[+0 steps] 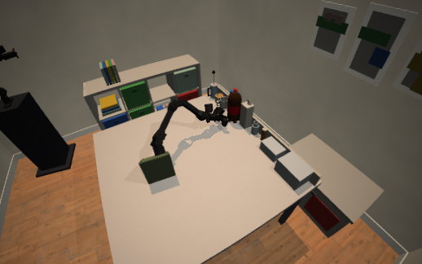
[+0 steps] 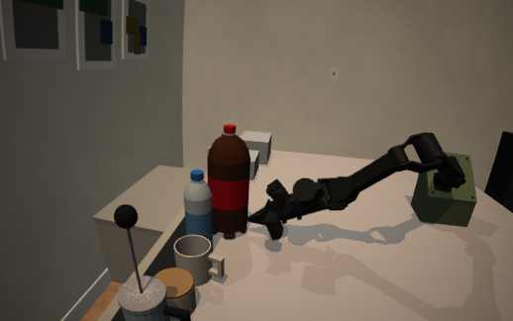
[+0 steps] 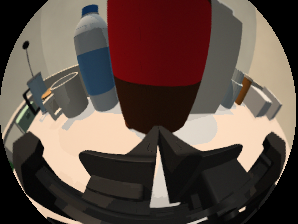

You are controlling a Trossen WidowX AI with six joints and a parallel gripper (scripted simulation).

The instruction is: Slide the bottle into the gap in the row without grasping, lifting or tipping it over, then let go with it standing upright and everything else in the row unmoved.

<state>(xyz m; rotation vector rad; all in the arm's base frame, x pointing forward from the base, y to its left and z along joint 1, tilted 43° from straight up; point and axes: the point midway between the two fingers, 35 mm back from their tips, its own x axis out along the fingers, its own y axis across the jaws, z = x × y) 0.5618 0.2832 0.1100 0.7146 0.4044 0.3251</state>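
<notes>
The dark cola bottle lies 80 mm ahead of my hand, 20 mm to the left of it and 90 mm above it. The rest, counted from my hand: water bottle (110 mm ahead, 130 mm to the left, 50 mm above); then lidded jar (70 mm ahead, 320 mm to the left, 20 mm below).
</notes>
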